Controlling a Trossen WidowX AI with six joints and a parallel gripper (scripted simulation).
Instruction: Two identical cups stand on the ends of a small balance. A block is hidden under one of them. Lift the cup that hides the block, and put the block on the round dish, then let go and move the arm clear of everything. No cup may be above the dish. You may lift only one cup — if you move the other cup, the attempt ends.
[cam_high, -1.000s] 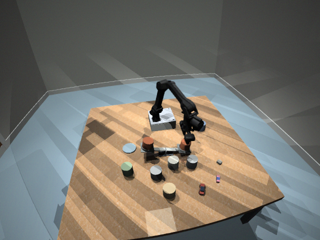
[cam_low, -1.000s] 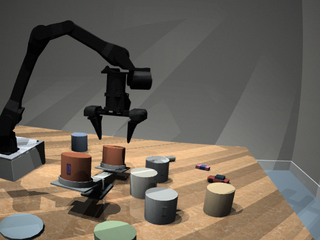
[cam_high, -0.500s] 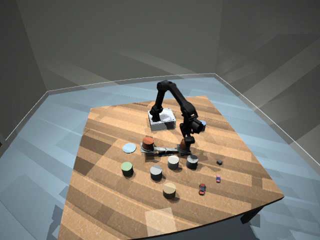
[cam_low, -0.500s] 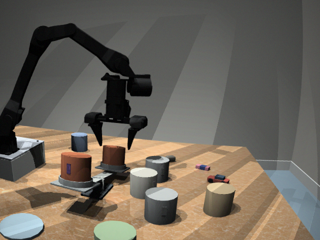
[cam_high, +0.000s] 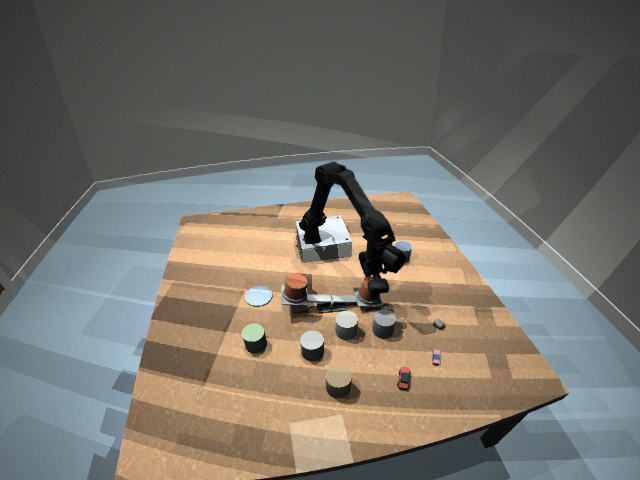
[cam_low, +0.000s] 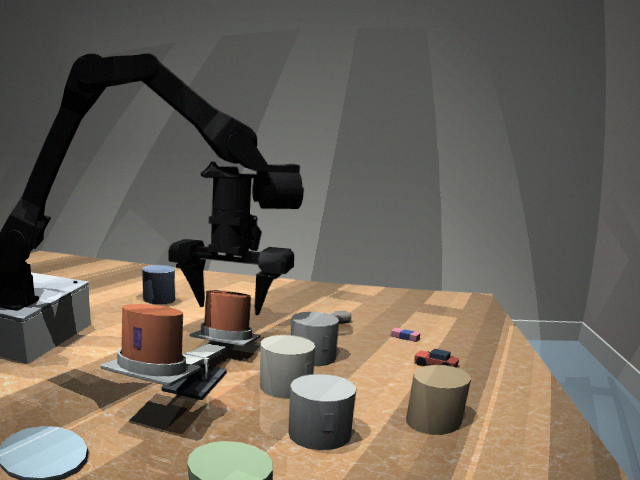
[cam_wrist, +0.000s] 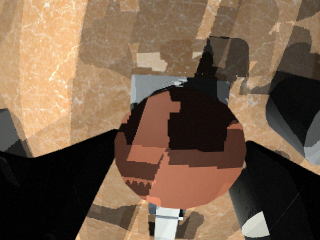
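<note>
My gripper tip is now 20 mm above the teal block. Also, from my gripper tip: grey lump 160 mm ahead, 200 mm to the left, 50 mm below; then cream cup 120 mm ahead, 120 mm to the right, 30 mm below; then blue cup 220 mm behind, 230 mm to the left, 30 mm below.
</note>
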